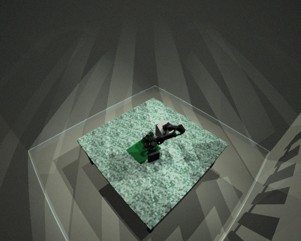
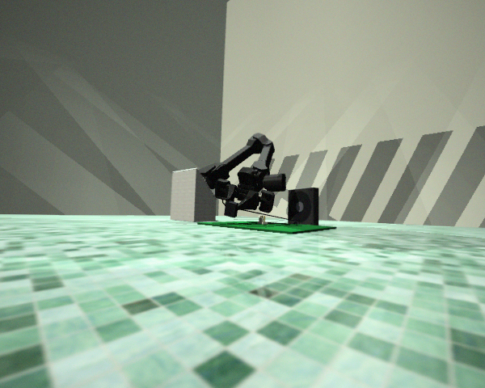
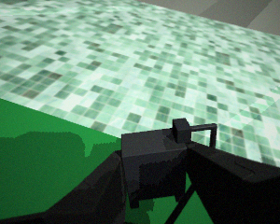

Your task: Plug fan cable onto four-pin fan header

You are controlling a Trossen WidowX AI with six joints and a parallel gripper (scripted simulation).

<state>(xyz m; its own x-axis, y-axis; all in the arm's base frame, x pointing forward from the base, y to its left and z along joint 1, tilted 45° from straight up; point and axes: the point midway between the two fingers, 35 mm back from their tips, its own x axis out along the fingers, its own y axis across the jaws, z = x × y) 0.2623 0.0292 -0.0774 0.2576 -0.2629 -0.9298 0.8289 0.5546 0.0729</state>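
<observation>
Right now the header key is 2 cm ahead of my gripper tip, 10 cm to the left of it and 4 cm below it. Round my gripper tip: white four-pin fan header 2 cm ahead, 10 cm to the left, 5 cm below; green board 5 cm ahead, 8 cm to the left, 7 cm below; black plug 1 cm below.
</observation>
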